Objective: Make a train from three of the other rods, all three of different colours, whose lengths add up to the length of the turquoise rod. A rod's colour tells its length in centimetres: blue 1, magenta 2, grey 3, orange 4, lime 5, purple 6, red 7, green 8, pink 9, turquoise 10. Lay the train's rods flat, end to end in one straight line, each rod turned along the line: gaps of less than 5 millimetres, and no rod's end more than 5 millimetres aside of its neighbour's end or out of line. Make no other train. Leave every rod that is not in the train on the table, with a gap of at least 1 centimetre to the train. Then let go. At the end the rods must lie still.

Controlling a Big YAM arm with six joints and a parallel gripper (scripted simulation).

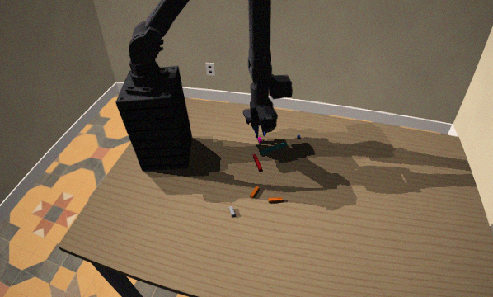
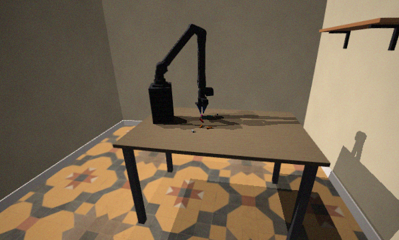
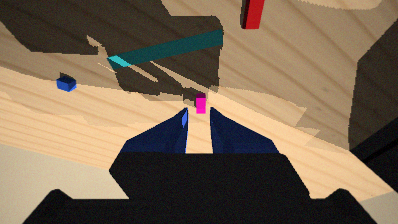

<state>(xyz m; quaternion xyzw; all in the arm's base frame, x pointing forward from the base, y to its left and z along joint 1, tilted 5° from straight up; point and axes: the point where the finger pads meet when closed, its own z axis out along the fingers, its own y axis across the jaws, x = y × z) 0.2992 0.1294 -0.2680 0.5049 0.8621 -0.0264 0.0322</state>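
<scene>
My gripper is now 20 mm above the magenta rod. From my hand the other things lie so: red rod (110 mm to the right, 20 mm below, 20 mm ahead); then turquoise rod (50 mm ahead, 30 mm to the right, 20 mm below); then blue rod (130 mm ahead, 40 mm to the left, 20 mm below).
</scene>
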